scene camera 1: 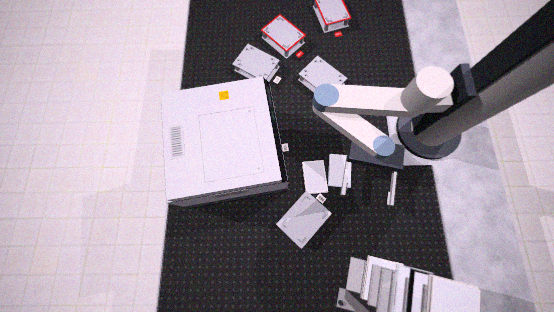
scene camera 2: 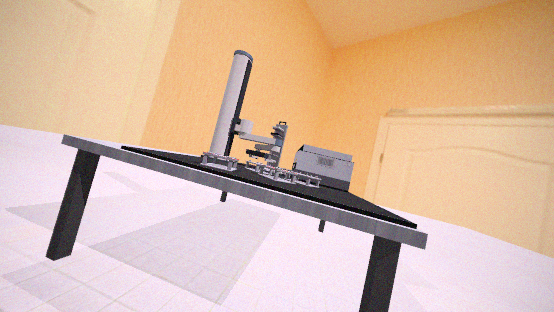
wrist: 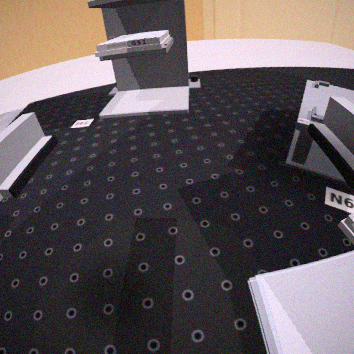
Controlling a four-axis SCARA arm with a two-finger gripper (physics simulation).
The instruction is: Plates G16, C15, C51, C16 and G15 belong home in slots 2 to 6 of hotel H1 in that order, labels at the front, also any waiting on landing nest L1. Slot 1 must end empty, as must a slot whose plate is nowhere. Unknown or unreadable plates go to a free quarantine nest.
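Where they show: gripper, fingertip midpoint: (scene camera 1: 366,200) (wrist: 176,114); arm's base, link origin: (scene camera 1: 427,130).
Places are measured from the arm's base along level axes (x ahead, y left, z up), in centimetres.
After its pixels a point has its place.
Observation:
My gripper (scene camera 1: 367,197) @[z 10.2, x 31.1, y 29.2 cm] (wrist: 176,114) @[z 10.2, x 31.1, y 29.2 cm] is open and empty, low over the mat. In scene camera 1 one finger is beside the right edge of plate G16 (scene camera 1: 336,170) @[z 2.7, x 38.9, y 17.0 cm] (wrist: 310,305) @[z 2.7, x 36.3, y 20.6 cm], whose label is not visible now. A second white plate (scene camera 1: 315,176) @[z 3.0, x 47.1, y 19.2 cm] lies beside it on the mat, label hidden. Hotel H1 (scene camera 1: 356,274) @[z 2.1, x 34.6, y 53.9 cm] (scene camera 2: 285,137) @[z 40.2, x 39.7, y 59.5 cm] (wrist: 150,70) @[z 5.5, x 32.0, y 60.3 cm] stands ahead; a plate (wrist: 137,42) @[z 12.0, x 30.1, y 47.7 cm] on its low shelf has a blurred label, perhaps G51 or C51. Higher slots are out of the wrist view. Landing nest L1 (scene camera 1: 256,62) @[z 6.3, x 70.1, y -29.8 cm] is bare.
Two red-rimmed quarantine nests (scene camera 1: 283,34) @[z 6.2, x 58.3, y -43.8 cm] (scene camera 1: 331,11) @[z 6.3, x 36.5, y -55.6 cm] stand bare at the top of scene camera 1. A plain nest (scene camera 1: 322,75) @[z 6.2, x 42.5, y -22.8 cm] is partly under the arm. Nest N6 (scene camera 1: 304,220) @[z 6.3, x 52.3, y 35.7 cm] (wrist: 320,95) @[z 6.3, x 50.5, y 38.8 cm] stands near the loose plates. A big white device (scene camera 1: 230,145) @[z 26.3, x 75.5, y 14.0 cm] (scene camera 2: 325,162) @[z 17.4, x 82.3, y -6.9 cm] stands left, labelled R1.

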